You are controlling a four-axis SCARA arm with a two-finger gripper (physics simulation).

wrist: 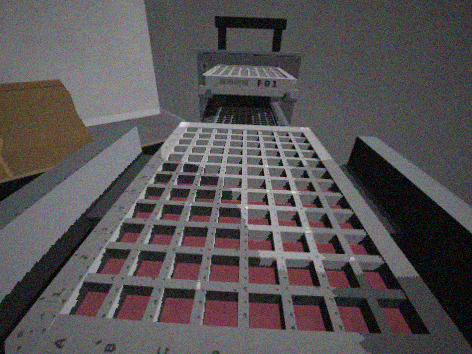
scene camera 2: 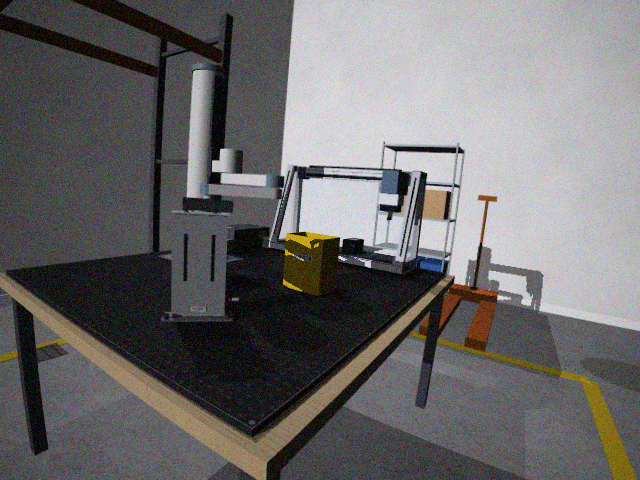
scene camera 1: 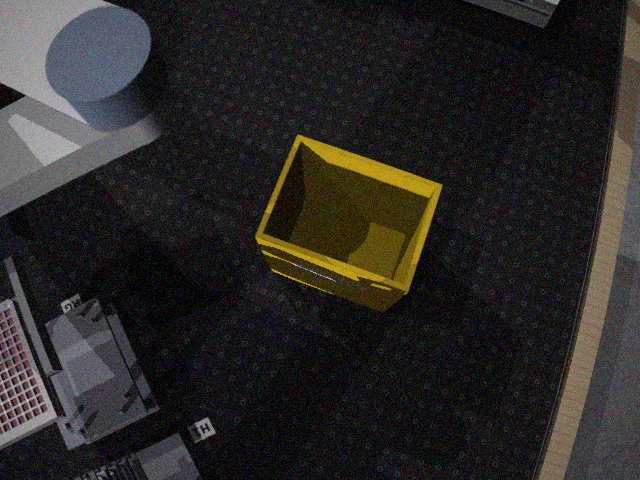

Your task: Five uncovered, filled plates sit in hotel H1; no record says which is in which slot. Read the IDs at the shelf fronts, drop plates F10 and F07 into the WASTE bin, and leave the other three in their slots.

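Places are measured from the arm's base along level axes (x right, y ahead, z up), in centimetres.
Pixels of known places: gripper, between the fingertips: [wrist: 244, 150] [scene camera 1: 7, 396].
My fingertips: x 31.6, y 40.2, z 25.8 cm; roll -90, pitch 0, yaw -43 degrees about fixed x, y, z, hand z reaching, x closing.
Note:
For each thing: its top centre in the pictures, then the offset to it from my fingertips. "spot": a spot on its surface instead.
- pale grid-topped plate, centre of its top: [wrist: 244, 175] dz +0.0, dx -1.6, dy -1.8 cm
- hotel, a spot on its surface: [wrist: 296, 62] spot: dz +2.7, dx +20.4, dy +12.2 cm
- plate marked F01, centre of its top: [wrist: 248, 70] dz +2.1, dx +11.3, dy +11.9 cm
- dark grid plate, centre of its top: [wrist: 245, 120] dz -3.6, dx +11.3, dy +11.9 cm
- H1 label, a spot on its surface: [scene camera 1: 203, 429] spot: dz -24.5, dx +0.1, dy +14.7 cm
- yellow WASTE bin, centre of its top: [scene camera 1: 350, 209] [scene camera 2: 313, 235] dz -4.6, dx -29.0, dy +24.4 cm
- RG label, a spot on its surface: [scene camera 1: 71, 303] spot: dz -24.5, dx -9.0, dy -9.8 cm
My gripper [wrist: 244, 150] is shut on a pale grid-topped plate [wrist: 245, 200] [scene camera 1: 20, 372] with red fill in its wells. The ID on the held plate is out of sight. Beyond it in the wrist view stands the hotel [wrist: 296, 62], with a plate marked F01 [wrist: 250, 82] in an upper slot and another dark grid plate [wrist: 245, 116] below. The held plate is outside the hotel, in front of it. In scene camera 1 the H1 label [scene camera 1: 203, 429] lies at the bottom left. The yellow WASTE bin [scene camera 1: 361, 164] [scene camera 2: 325, 266] stands upright; no plate shows inside it.
A grey stand [scene camera 1: 87, 372] with an RG label [scene camera 1: 71, 303] is right beside the held plate. The arm [scene camera 1: 98, 54] [scene camera 2: 242, 180] reaches over the left side. A gantry frame [scene camera 2: 356, 173] stands behind the bin. The wooden table edge [scene camera 1: 578, 330] runs along the right.

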